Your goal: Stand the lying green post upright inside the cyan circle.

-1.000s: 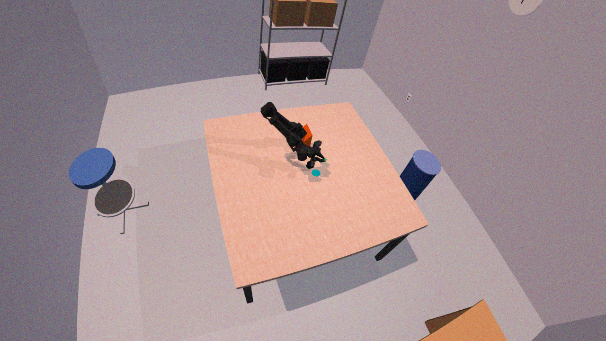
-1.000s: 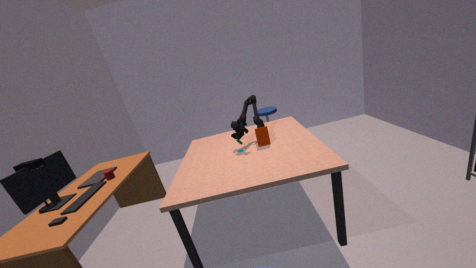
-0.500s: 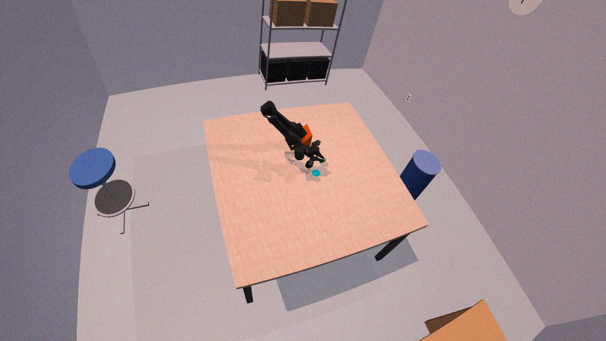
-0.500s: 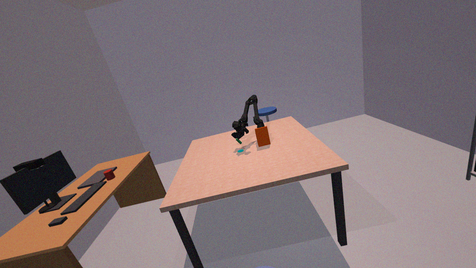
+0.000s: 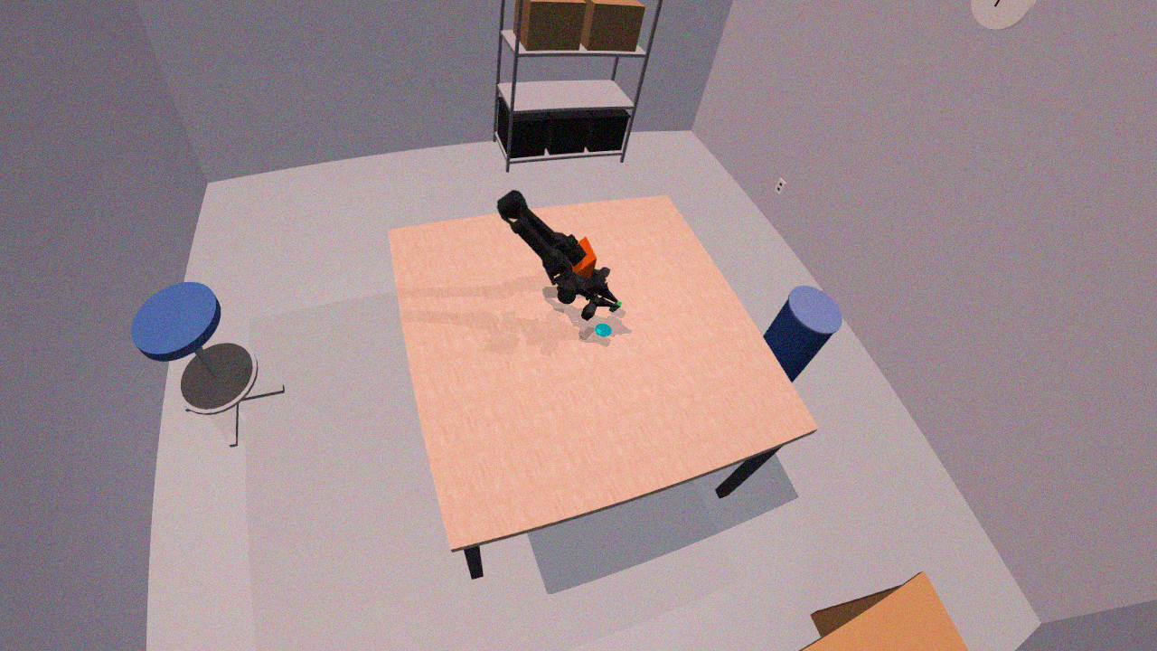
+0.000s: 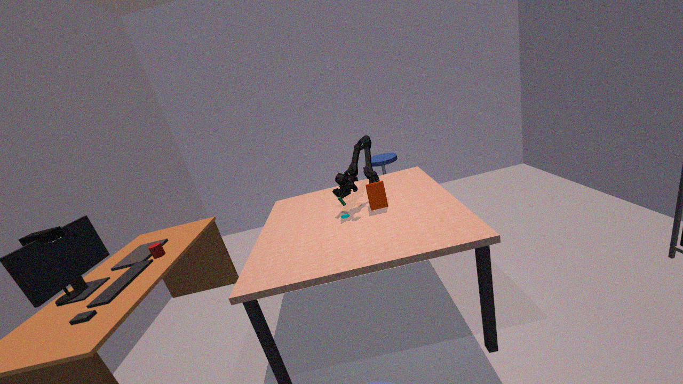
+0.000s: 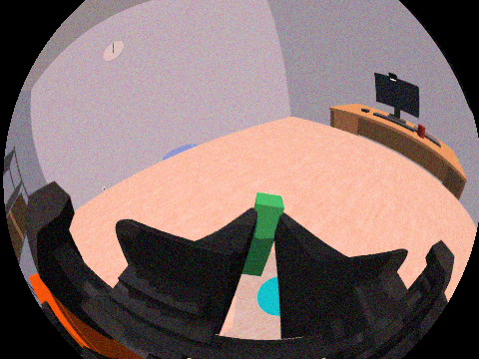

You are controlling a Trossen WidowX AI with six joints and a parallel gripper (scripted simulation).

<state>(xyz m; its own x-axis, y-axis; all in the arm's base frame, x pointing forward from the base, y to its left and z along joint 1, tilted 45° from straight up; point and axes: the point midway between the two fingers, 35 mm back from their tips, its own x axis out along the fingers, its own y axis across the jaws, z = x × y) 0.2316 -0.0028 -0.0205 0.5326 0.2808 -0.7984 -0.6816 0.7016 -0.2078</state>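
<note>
Right now my gripper tip is 140 mm above the cyan circle and 20 mm to the left of it. The rest, counted from my gripper tip: green post (20 mm below, 10 mm behind).
</note>
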